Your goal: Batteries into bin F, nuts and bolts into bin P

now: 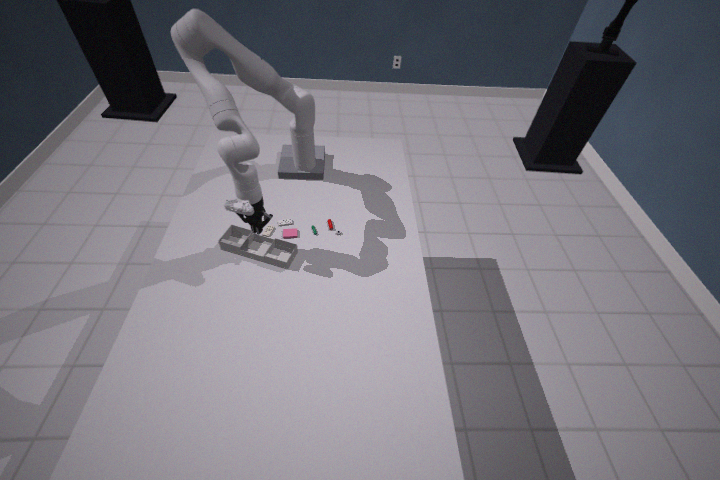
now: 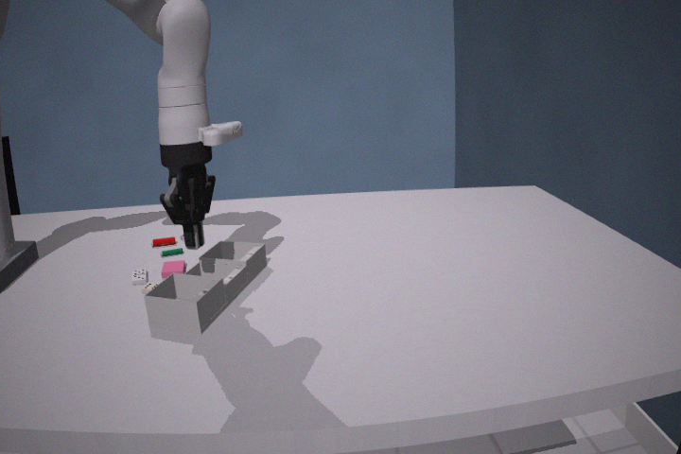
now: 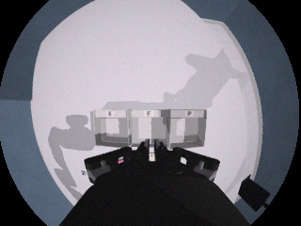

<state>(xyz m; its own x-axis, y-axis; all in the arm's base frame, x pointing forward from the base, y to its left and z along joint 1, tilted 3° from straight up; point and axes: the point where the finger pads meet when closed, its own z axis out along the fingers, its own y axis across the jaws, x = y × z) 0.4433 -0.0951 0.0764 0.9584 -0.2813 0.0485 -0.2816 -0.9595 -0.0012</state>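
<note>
My gripper is now 7 cm above the grey three-part bin and 2 cm short of it. From my hand the other things lie so: pink block: 9 cm to the left, 9 cm below, 7 cm behind; green battery: 18 cm to the left, 9 cm below, 9 cm behind; cream domino-like tile: 9 cm below, 7 cm behind, 1 cm to the left.
</note>
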